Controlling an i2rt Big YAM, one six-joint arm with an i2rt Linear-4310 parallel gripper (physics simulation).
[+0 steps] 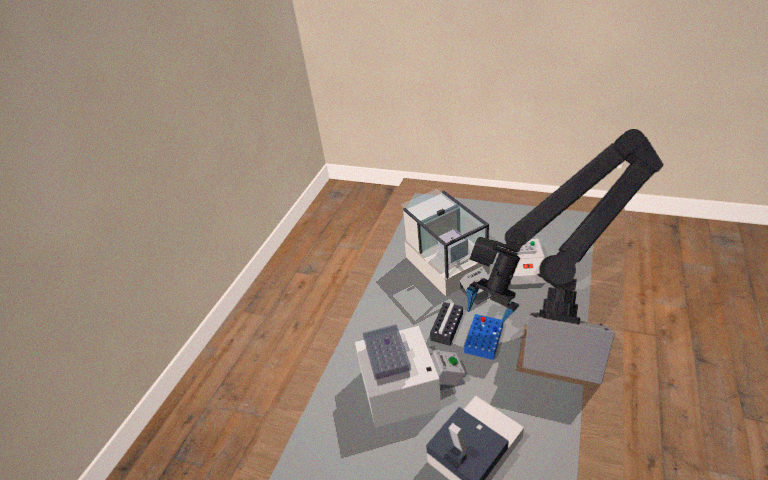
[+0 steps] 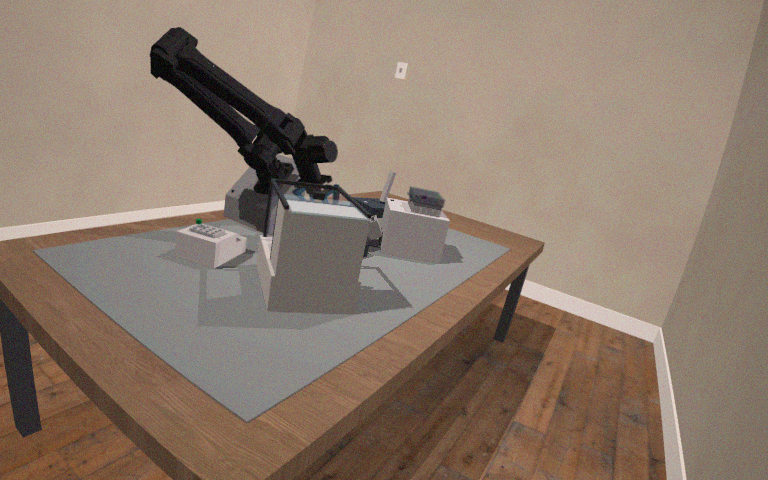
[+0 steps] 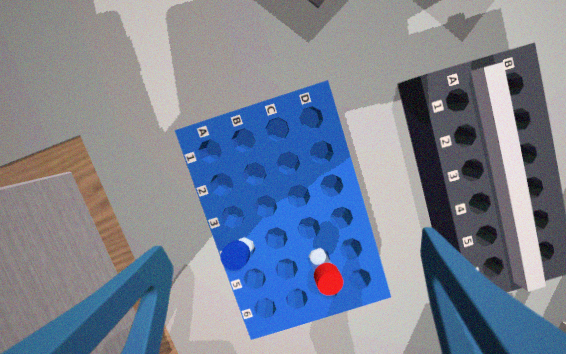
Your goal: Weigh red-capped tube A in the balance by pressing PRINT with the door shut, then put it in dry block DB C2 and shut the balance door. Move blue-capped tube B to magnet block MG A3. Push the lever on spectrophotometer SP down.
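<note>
Red-capped tube A point(image 1: 483, 319) point(image 3: 328, 279) stands in hole C5 of the blue rack point(image 1: 480, 352) point(image 3: 190, 134). Blue-capped tube B point(image 1: 496, 329) point(image 3: 235, 254) stands in A4. My gripper point(image 1: 487, 313) point(image 3: 287, 248) is open and empty above the rack, its fingers either side of it. Magnet block MG point(image 1: 440, 333) point(image 3: 547, 62), dark with a white bar, lies beside the rack. The balance point(image 1: 427, 271) point(image 2: 318, 266) has glass walls; its door's position is unclear. Dry block DB point(image 1: 386, 350) point(image 2: 425, 199) sits on a white unit. Spectrophotometer SP point(image 1: 481, 447) has an upright white lever point(image 1: 455, 438) point(image 2: 387, 186).
A white keypad box point(image 1: 529, 268) point(image 2: 206, 243) with a green button stands beside the balance. A small green-button panel point(image 1: 453, 367) adjoins the white unit point(image 1: 402, 399) point(image 2: 413, 234). The arm's grey base point(image 1: 568, 346) stands near the rack. All stand on a grey mat point(image 1: 320, 433) point(image 2: 169, 350).
</note>
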